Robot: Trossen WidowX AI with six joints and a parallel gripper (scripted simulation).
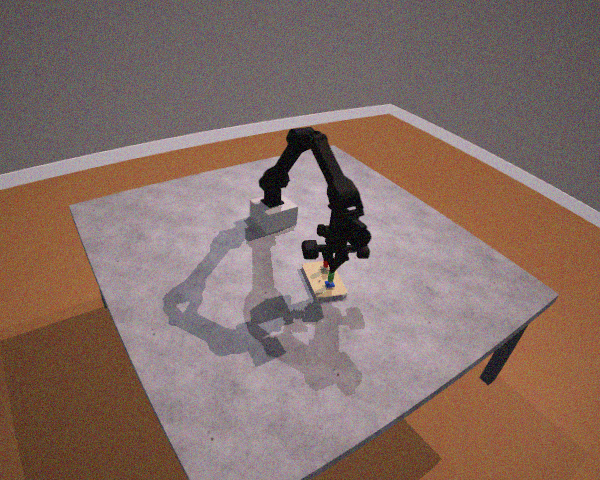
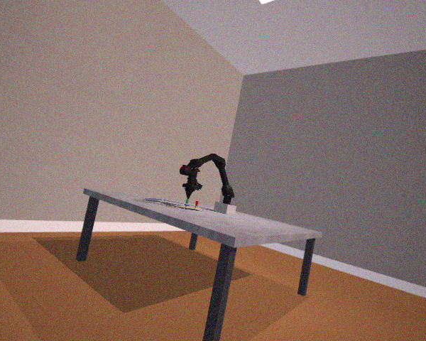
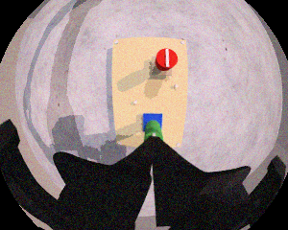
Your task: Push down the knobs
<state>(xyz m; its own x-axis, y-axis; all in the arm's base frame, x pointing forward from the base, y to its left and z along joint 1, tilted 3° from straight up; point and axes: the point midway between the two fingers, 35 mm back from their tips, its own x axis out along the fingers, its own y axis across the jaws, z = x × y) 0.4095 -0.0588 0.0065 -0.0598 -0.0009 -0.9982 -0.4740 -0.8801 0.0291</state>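
The green knob lies 10 mm below my gripper tip. Also, from my gripper tip: red knob (60 mm behind, 30 mm to the left, 20 mm below).
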